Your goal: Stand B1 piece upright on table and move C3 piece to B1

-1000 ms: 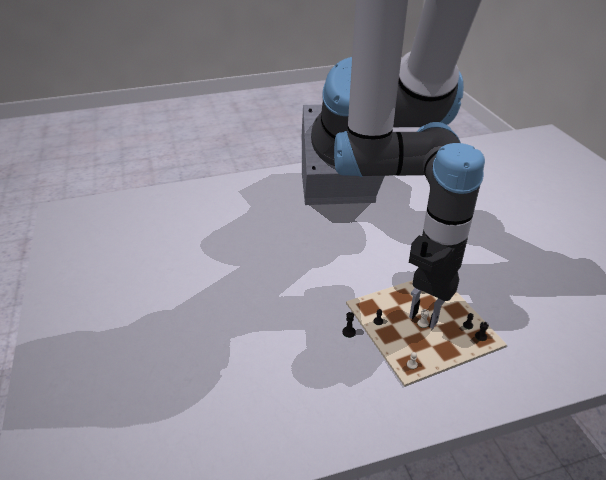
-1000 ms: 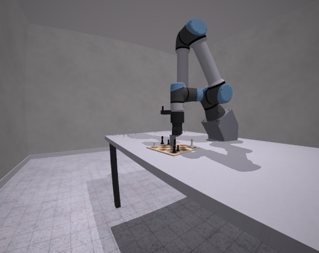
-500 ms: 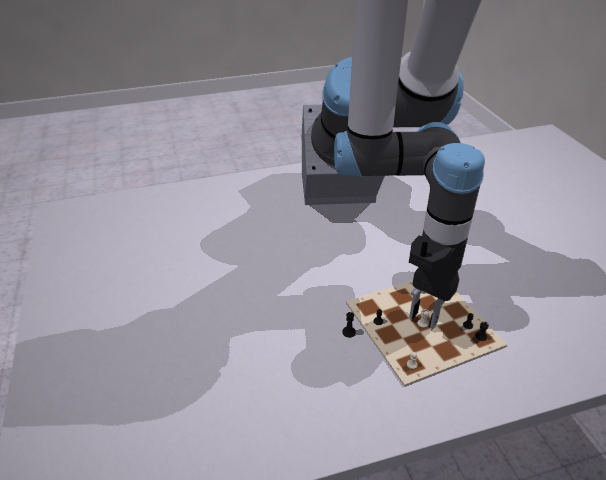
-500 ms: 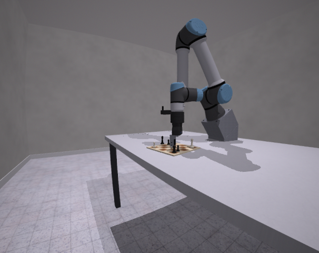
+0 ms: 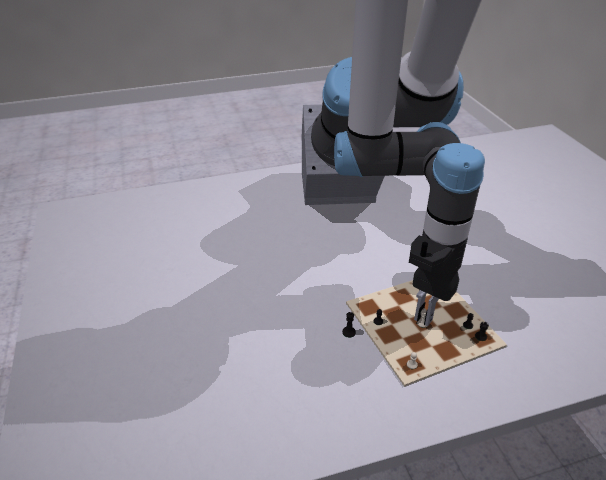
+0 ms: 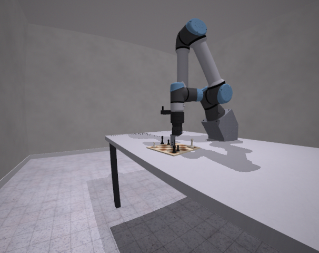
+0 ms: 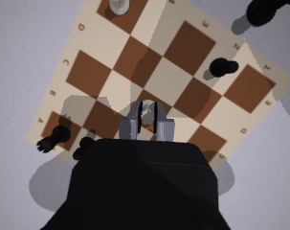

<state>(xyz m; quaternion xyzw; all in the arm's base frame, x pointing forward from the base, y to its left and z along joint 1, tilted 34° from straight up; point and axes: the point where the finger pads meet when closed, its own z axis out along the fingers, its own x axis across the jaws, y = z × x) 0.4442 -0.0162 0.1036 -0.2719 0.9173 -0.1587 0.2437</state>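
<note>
Now: the chessboard 3 cm below my hand. Also, from my hand: white pawn: 8 cm ahead, 7 cm to the right, 1 cm below; tall white piece: 8 cm behind, 8 cm to the left.
</note>
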